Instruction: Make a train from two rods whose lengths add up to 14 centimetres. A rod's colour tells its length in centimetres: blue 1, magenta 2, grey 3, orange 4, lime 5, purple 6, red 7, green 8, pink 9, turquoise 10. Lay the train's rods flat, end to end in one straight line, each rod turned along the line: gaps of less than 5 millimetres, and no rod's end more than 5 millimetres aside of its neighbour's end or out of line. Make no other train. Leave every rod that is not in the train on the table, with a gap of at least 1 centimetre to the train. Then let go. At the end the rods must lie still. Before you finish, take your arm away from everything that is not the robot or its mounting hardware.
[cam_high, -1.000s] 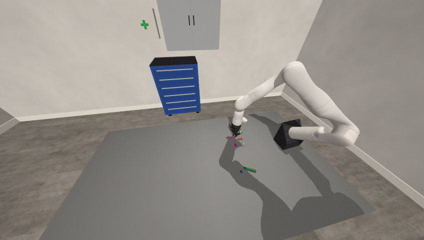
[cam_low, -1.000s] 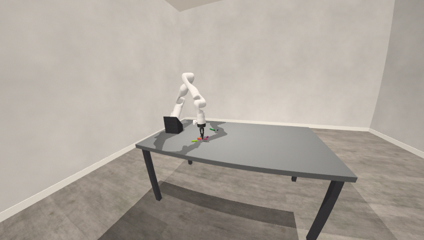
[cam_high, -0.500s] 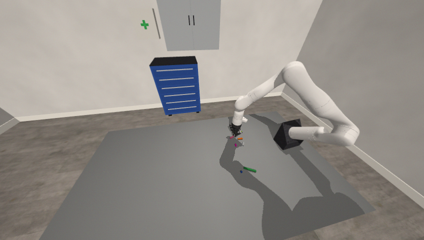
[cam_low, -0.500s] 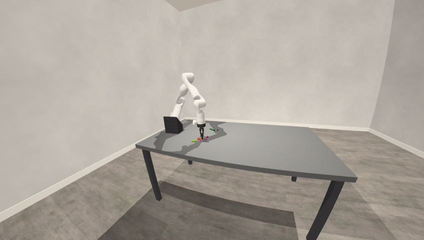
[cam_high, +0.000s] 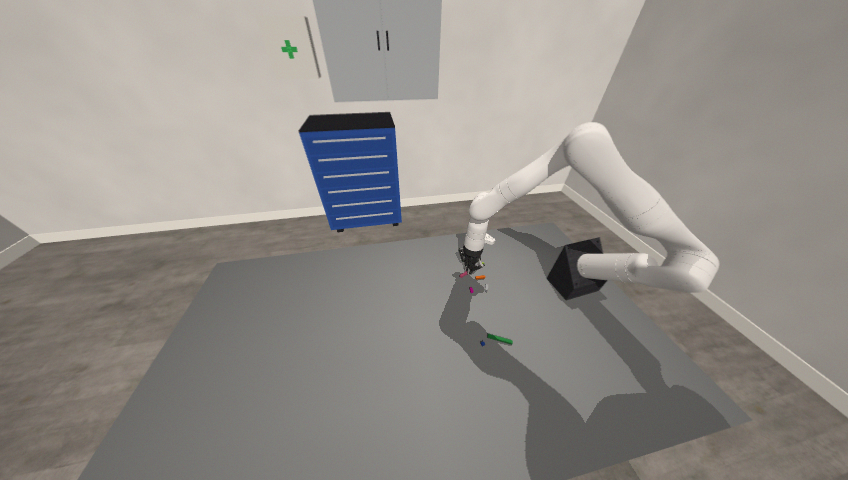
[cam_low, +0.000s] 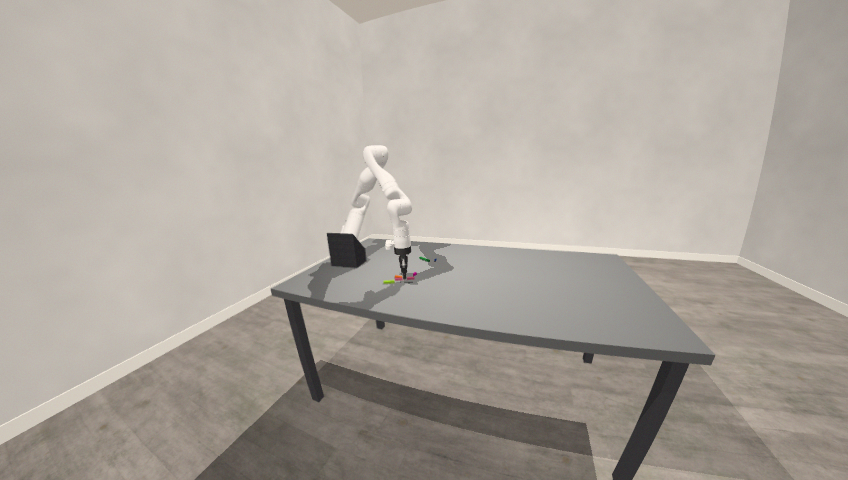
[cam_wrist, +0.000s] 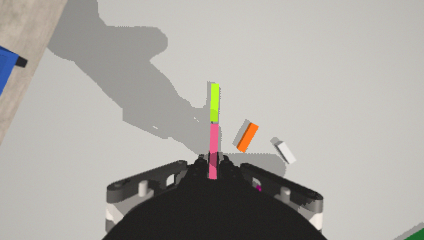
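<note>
Right now the pink rod is 2 cm below my hand. From my hand the other things lie so: orange rod 4 cm behind, 3 cm to the left, 3 cm below; lime rod 7 cm behind, 2 cm to the right, 3 cm below; magenta rod 2 cm ahead, 8 cm to the left, 3 cm below.
</note>
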